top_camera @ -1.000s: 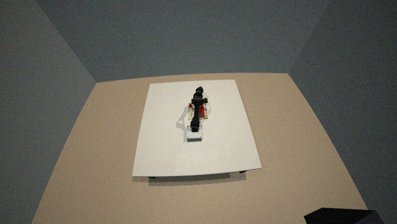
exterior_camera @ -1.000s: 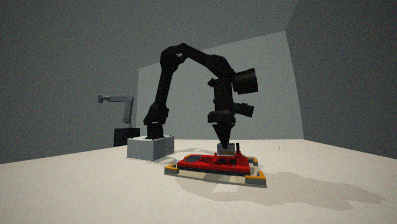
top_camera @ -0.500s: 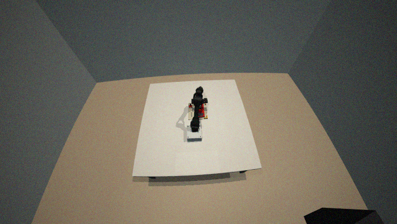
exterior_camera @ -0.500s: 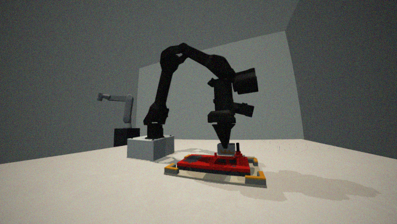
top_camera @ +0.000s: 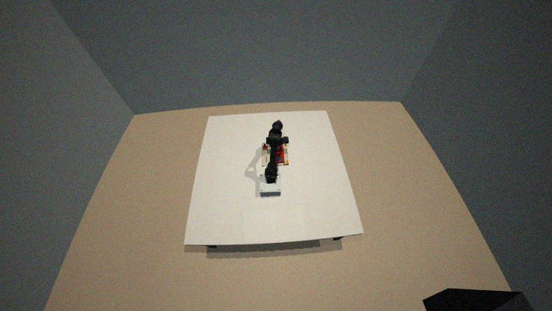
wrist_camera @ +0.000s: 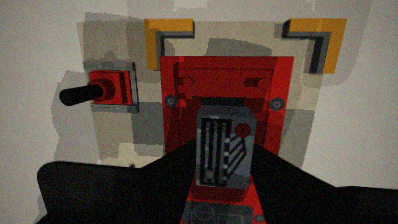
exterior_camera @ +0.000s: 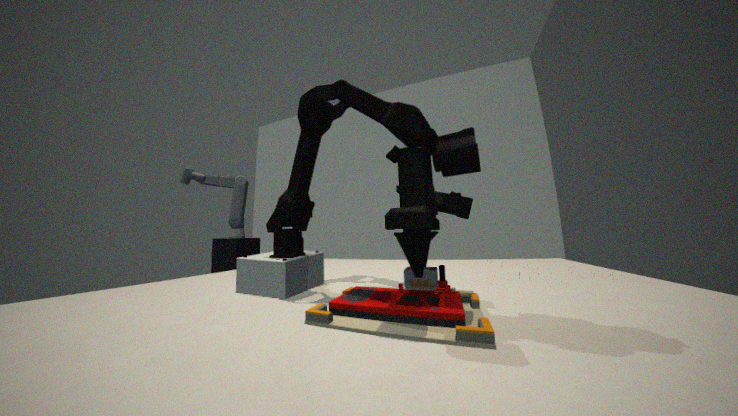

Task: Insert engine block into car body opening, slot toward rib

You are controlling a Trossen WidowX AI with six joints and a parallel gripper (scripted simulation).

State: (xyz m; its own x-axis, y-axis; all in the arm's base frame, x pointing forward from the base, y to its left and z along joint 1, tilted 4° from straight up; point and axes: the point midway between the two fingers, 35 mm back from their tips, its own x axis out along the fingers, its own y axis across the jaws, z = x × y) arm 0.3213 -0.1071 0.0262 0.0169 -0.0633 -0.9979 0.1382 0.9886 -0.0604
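Right now the beige base plate is 5 cm below my gripper tip, 3 cm behind it and 2 cm to the left of it. From my gripper tip the other things lie so: grey engine block: 1 cm below.
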